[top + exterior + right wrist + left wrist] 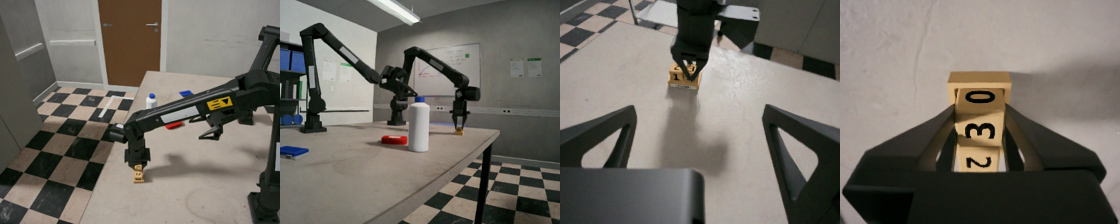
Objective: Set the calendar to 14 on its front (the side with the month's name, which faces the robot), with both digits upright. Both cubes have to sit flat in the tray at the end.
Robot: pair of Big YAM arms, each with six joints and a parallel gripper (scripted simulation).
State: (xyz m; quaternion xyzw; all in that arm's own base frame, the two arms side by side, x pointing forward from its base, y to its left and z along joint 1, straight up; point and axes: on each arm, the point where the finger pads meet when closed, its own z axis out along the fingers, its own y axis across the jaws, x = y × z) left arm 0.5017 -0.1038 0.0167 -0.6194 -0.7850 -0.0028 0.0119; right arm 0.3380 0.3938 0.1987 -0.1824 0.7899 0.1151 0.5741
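The wooden calendar tray is 1 cm behind my left hand, 2 cm to the left of it and 2 cm below it. Also, from my left hand: bottle: 4 cm ahead, 38 cm to the right, 5 cm above; then blue flat box: 12 cm behind, 72 cm to the right, 2 cm below; then red flat box: 8 cm behind, 37 cm to the right, 1 cm below.
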